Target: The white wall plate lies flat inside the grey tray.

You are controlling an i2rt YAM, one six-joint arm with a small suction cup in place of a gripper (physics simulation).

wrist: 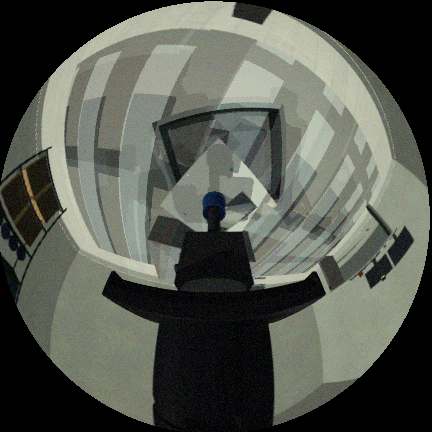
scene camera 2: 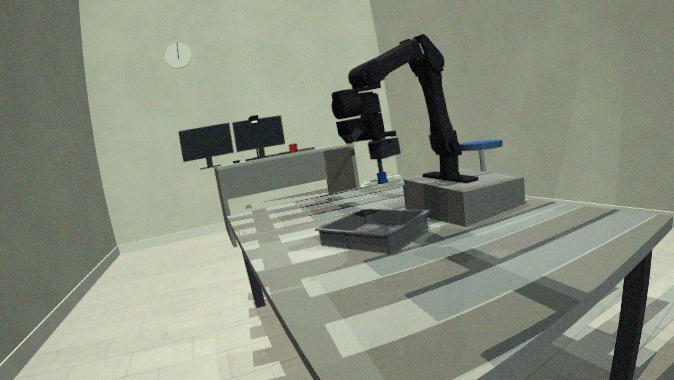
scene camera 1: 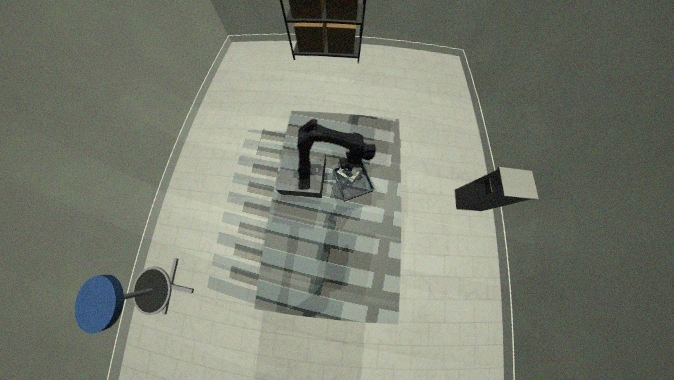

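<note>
The white wall plate (wrist: pixel 189 191) (scene camera 1: pixel 348 175) hangs flat under my suction cup (wrist: pixel 213 202) (scene camera 2: pixel 381 178) (scene camera 1: pixel 347 168), which is stuck on near the plate's lower middle in the wrist view. The plate hovers above the grey tray (wrist: pixel 278 153) (scene camera 2: pixel 358 240) (scene camera 1: pixel 362 194), partly over its inside and partly beyond its near left rim. The tray stands on the table (scene camera 2: pixel 471 292), just in front of the arm's pedestal. In scene camera 2 the plate is edge-on and hard to make out.
The arm stands on a grey pedestal block (scene camera 2: pixel 471 200) (scene camera 1: pixel 297 191) next to the tray. A desk (scene camera 2: pixel 282 174) with two monitors (scene camera 2: pixel 258 133) stands behind the table. A shelf rack (scene camera 1: pixel 286 28), a box (scene camera 1: pixel 517 183) and a blue stool (scene camera 1: pixel 98 303) stand on the floor around it.
</note>
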